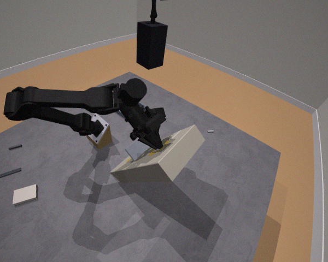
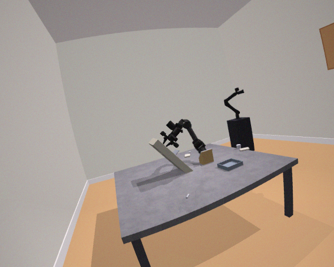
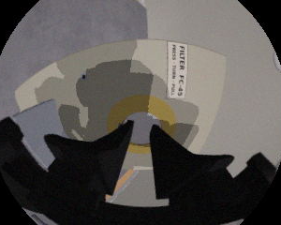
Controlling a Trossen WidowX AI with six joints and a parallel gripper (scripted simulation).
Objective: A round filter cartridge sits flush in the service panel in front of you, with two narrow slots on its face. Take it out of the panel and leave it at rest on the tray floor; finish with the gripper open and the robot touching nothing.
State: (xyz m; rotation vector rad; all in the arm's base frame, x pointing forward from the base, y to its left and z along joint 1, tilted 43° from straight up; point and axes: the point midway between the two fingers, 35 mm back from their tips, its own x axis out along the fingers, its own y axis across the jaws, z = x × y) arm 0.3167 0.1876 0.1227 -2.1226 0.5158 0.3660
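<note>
The round filter cartridge is 10 mm ahead of my gripper tip and 10 mm below it. The rest, counted from my gripper tip: cream service panel 40 mm behind, 10 mm to the right, 80 mm below; small pin 30 mm behind, 480 mm to the left, 250 mm below; blue-grey tray 480 mm behind, 210 mm to the left, 250 mm below.
</note>
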